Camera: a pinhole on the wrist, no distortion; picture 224 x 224 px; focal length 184.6 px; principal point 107.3 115.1 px. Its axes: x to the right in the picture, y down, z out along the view. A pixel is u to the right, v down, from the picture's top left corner.
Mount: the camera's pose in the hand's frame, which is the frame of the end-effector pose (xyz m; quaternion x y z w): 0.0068 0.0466 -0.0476 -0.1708 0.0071 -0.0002 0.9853
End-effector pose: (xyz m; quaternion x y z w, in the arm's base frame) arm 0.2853 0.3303 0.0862 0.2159 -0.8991 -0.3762 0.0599
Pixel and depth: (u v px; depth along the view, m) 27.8 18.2 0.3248
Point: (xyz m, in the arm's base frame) 0.3163 0.5898 -0.1352
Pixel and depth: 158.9 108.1 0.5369
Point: -0.0589 0.6896 -0.1053
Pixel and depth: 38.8 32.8 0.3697
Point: 0.2954 0.6273 -0.1496
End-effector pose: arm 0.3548 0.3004 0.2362 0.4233 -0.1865 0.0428 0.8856
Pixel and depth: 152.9 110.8 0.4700
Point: 0.3127 0.1097 0.6532
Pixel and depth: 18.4 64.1 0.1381
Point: 0.2597 0.2681 0.3122
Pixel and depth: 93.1 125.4 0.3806
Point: 0.2040 0.1933 0.5467
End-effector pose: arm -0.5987 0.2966 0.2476 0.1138 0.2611 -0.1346 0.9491
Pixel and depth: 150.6 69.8 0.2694
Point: -0.4082 0.2872 0.4101
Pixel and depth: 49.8 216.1 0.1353
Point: -0.5497 0.4392 0.3353
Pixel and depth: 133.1 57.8 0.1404
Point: -0.5125 0.3122 0.3232
